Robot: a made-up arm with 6 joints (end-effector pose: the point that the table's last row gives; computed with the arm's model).
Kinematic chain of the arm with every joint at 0, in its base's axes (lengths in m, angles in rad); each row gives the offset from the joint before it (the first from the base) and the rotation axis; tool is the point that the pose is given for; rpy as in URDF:
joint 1: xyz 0 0.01 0.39 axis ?
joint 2: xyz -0.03 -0.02 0 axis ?
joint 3: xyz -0.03 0 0.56 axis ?
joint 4: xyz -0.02 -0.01 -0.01 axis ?
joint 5: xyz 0.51 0 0 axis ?
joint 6: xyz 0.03 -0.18 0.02 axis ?
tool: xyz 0 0 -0.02 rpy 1.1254 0.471 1.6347
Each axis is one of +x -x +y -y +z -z.
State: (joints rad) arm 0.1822 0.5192 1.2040 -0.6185 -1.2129 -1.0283
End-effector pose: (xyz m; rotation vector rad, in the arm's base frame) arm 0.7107 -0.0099 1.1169 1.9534 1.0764 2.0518
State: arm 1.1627 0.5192 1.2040 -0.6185 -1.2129 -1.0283
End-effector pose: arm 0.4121 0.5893 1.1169 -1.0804 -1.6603 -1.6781
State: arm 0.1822 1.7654 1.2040 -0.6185 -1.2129 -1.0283
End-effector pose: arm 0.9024 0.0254 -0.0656 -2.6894 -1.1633 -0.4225
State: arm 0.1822 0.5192 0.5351 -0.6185 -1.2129 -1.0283
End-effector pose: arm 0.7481 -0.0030 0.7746 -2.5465 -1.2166 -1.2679
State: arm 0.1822 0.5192 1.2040 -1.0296 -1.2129 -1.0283
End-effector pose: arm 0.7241 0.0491 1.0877 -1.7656 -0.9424 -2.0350
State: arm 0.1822 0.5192 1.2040 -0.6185 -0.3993 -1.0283
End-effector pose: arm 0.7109 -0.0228 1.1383 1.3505 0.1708 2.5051
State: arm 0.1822 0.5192 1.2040 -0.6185 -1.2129 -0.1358
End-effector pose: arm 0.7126 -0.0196 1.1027 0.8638 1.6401 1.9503
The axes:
joint 1: +z
joint 2: +y
joint 3: -y
joint 4: -x
joint 5: -y
joint 6: -x

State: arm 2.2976 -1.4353 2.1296 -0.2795 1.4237 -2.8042
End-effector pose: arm 0.8283 -0.6109 0.2704 2.2966 1.8340 0.9520
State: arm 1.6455 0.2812 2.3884 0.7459 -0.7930 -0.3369
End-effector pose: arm 0.1891 -0.2211 1.3290 0.2774 -0.1806 2.4144
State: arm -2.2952 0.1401 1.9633 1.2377 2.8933 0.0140
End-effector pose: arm 0.1071 0.2547 1.3544 1.8671 -1.7941 -0.0507
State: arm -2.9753 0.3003 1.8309 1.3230 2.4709 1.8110
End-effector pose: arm 0.0439 0.0981 1.3919 2.0191 -0.6299 0.4506
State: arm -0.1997 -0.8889 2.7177 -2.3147 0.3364 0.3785
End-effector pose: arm -0.9785 0.2985 0.6264 2.1690 0.4729 -1.6158
